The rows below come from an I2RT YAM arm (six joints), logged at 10 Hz.
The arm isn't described. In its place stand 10 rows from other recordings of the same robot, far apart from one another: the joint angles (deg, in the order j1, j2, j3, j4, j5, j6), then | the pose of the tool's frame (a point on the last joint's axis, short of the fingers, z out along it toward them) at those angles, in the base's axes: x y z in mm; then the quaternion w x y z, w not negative.
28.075 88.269 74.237 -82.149 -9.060 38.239 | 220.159 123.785 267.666 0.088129 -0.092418 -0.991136 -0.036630
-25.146 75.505 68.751 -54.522 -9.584 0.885 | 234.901 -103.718 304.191 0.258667 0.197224 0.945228 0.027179
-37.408 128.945 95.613 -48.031 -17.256 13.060 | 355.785 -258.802 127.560 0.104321 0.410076 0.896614 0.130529
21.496 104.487 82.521 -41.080 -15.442 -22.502 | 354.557 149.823 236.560 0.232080 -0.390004 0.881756 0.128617
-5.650 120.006 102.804 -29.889 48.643 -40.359 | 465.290 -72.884 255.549 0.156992 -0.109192 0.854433 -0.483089
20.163 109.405 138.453 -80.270 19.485 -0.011 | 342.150 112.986 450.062 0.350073 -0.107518 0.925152 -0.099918
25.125 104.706 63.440 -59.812 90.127 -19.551 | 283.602 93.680 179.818 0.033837 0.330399 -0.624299 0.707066
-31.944 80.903 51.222 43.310 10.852 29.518 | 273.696 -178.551 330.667 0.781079 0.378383 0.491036 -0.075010
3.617 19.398 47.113 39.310 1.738 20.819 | 2.807 -0.904 469.132 0.958300 0.044476 0.194669 0.204417
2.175 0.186 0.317 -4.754 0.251 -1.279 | 110.031 4.023 166.085 0.678002 -0.020668 0.734760 0.003691
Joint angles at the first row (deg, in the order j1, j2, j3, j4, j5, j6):
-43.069 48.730 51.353 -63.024 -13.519 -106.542
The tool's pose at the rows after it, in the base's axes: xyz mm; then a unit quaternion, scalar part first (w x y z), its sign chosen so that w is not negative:
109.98 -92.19 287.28 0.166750 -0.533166 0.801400 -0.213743
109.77 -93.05 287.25 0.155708 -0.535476 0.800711 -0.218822
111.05 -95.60 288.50 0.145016 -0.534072 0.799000 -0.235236
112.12 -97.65 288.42 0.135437 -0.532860 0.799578 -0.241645
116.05 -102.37 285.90 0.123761 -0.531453 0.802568 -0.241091
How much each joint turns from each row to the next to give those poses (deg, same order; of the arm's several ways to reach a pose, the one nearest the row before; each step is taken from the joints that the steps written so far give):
0.001 0.547 -0.022 0.044 0.941 -0.523
0.000 0.021 -0.001 0.174 1.267 -0.591
-0.001 0.021 0.001 1.530 1.618 -0.262
-0.001 0.308 0.000 0.722 1.245 -0.154
0.021 1.441 -0.023 1.027 1.333 -0.045

